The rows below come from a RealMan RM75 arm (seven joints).
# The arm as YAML. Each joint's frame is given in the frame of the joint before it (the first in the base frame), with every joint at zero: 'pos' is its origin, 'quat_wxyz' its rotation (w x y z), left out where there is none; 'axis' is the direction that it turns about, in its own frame. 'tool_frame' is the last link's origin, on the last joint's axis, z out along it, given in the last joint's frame.
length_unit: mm
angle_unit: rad
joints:
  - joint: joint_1
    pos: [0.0, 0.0, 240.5]
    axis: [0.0, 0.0, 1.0]
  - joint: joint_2
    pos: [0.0, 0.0, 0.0]
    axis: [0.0, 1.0, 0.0]
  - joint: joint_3
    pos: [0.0, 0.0, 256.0]
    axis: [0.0, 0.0, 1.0]
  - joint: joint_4
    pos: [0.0, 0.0, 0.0]
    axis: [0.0, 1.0, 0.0]
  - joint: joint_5
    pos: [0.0, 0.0, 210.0]
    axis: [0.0, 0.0, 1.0]
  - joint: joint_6
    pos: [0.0, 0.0, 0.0]
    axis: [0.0, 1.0, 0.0]
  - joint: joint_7
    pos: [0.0, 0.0, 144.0]
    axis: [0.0, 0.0, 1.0]
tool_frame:
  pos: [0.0, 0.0, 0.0]
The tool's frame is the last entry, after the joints.
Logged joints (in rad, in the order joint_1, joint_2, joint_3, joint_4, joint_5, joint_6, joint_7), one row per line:
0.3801 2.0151 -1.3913 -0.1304 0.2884 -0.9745 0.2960
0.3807 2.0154 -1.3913 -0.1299 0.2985 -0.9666 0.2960
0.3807 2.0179 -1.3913 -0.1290 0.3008 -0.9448 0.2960
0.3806 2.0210 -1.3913 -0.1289 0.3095 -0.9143 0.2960
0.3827 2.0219 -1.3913 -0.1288 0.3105 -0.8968 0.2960
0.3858 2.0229 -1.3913 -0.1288 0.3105 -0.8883 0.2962
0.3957 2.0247 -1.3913 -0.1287 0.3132 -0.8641 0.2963
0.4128 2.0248 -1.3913 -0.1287 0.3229 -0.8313 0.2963
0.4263 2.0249 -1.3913 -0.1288 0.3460 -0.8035 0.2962
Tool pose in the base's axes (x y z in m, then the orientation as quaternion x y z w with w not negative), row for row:
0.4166 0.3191 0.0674 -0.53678 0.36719 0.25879 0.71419
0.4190 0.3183 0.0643 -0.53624 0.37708 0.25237 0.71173
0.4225 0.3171 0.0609 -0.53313 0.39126 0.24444 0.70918
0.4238 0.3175 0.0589 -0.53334 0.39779 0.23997 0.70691
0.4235 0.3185 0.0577 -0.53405 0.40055 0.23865 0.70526
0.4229 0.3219 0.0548 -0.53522 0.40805 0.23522 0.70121
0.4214 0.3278 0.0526 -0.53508 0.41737 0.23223 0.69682
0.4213 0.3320 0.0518 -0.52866 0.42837 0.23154 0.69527
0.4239 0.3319 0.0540 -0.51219 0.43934 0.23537 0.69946
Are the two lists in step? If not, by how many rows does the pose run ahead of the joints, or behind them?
The pose runs 1 row ahead of the joints: the pose in row i belongs to the joints in row i + 1.
